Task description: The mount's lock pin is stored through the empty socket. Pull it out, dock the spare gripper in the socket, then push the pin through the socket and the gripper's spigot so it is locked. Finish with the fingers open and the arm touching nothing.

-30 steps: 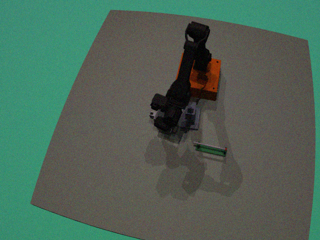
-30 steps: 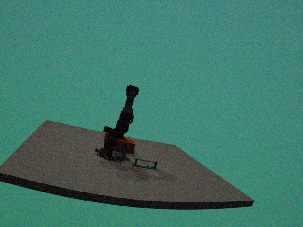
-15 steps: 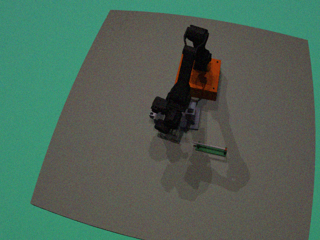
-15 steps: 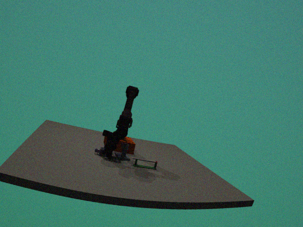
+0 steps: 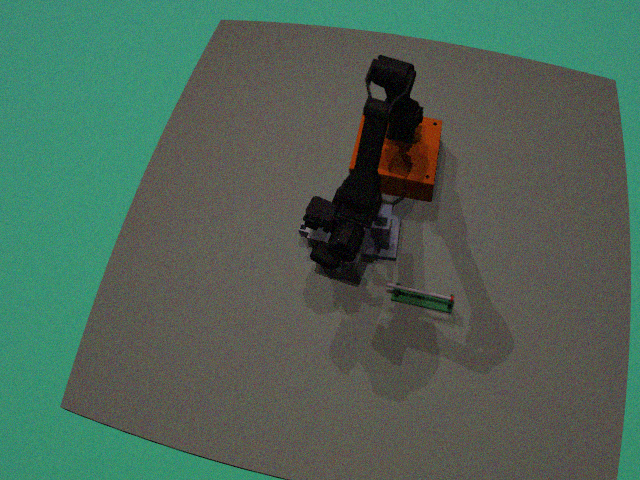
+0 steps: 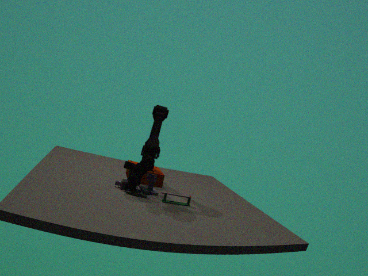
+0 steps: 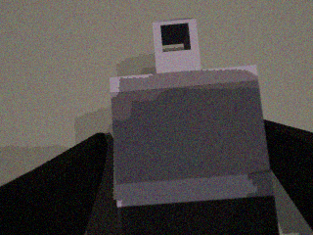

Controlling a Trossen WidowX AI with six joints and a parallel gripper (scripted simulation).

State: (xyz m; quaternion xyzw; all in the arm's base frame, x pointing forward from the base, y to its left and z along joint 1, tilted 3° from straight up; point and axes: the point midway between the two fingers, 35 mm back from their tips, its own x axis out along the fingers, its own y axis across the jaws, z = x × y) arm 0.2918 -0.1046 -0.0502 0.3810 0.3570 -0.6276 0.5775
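The grey mount lies 130 mm to the left of my gripper tip, 40 mm above it and 30 mm behind it. From my gripper tip the other things lie so: spare gripper: 10 mm above; green rack: 260 mm to the left, 100 mm ahead, 20 mm above.
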